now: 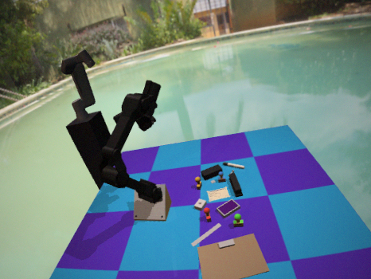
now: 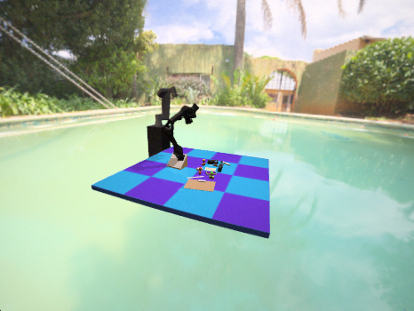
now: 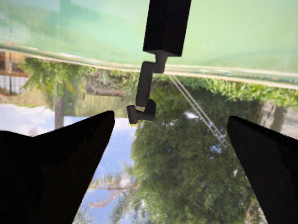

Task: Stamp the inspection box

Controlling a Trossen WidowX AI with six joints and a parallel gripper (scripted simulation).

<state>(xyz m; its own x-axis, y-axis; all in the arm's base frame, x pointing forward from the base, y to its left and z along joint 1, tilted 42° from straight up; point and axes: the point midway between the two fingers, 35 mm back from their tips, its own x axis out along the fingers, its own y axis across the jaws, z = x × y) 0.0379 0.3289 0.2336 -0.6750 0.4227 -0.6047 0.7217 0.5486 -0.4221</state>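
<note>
My gripper tip is 390 mm short of the green-knobbed stamp, 260 mm to the left of it and 460 mm above it. The rest, counted from my gripper tip: red-knobbed stamp (260 mm ahead, 210 mm to the right, 460 mm below); white block (230 mm ahead, 130 mm to the right, 460 mm below); orange-knobbed stamp (220 mm ahead, 10 mm to the left, 460 mm below).
</note>
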